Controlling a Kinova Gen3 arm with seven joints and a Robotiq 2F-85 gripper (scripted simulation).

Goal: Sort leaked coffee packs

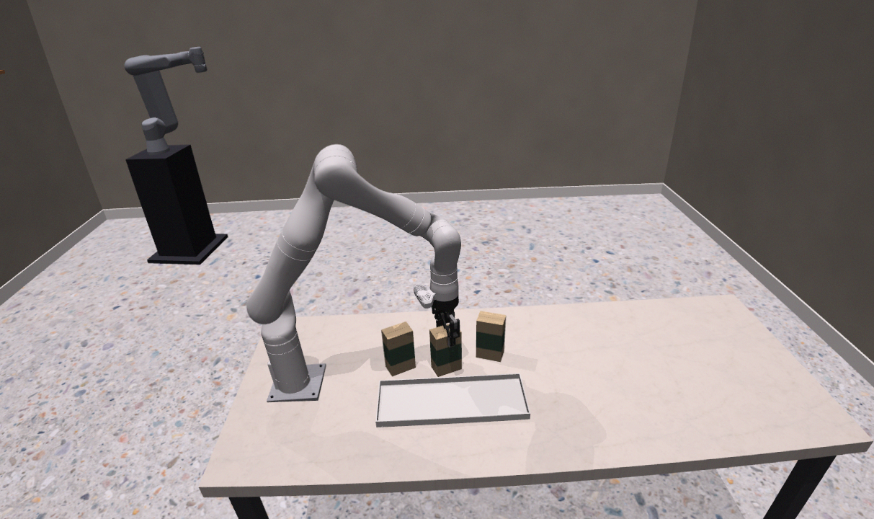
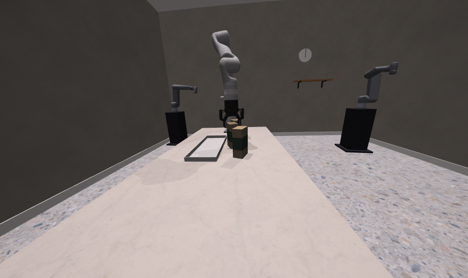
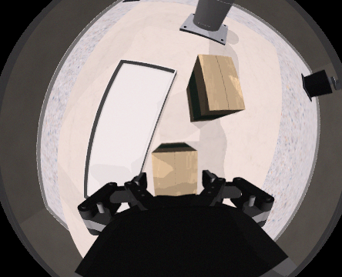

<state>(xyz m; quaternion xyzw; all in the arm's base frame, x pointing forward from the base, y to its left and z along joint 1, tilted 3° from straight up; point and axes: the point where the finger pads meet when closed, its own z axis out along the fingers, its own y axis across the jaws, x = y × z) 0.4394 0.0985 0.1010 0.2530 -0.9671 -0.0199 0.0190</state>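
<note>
Now: the grey-rimmed white tray 13 cm to the right of my hand, 12 cm below it and 2 cm ahead of it.
</note>
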